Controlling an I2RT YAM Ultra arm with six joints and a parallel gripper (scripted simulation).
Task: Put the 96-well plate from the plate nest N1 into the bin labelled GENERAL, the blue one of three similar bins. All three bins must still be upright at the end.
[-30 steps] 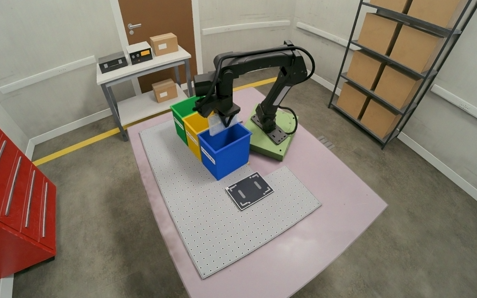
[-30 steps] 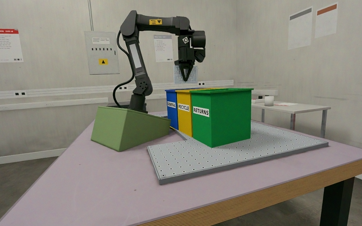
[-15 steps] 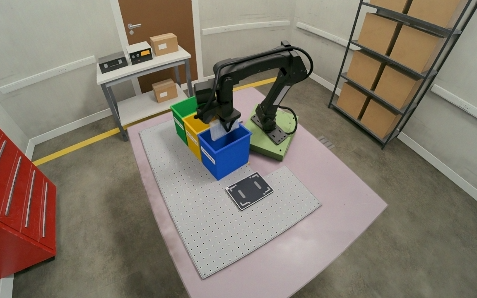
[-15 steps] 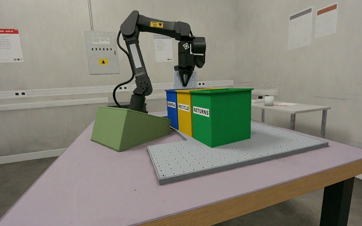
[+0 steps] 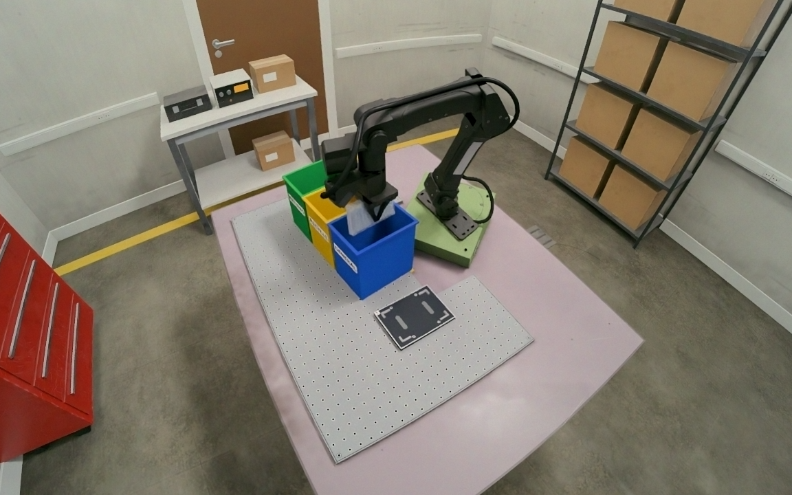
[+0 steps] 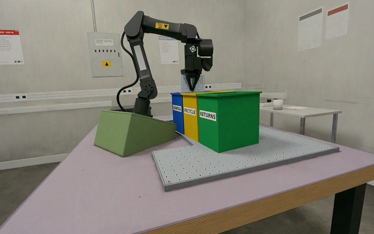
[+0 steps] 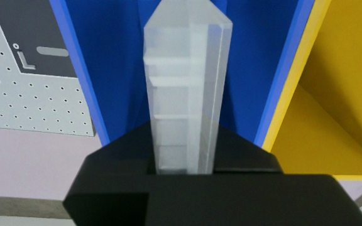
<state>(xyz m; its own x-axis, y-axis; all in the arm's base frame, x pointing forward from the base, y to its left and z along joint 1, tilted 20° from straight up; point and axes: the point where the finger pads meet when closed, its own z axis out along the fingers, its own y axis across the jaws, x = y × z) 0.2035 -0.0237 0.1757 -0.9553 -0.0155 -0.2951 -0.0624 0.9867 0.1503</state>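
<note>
Right now my hand is 10 mm short of the 96-well plate and 20 mm below it. From my hand the other things lie so: yellow recycle bin: 10 mm ahead, 130 mm to the right, 110 mm below; plate nest N1: 10 mm ahead, 180 mm to the left, 190 mm below; blue general bin: 10 mm ahead, 110 mm below.
</note>
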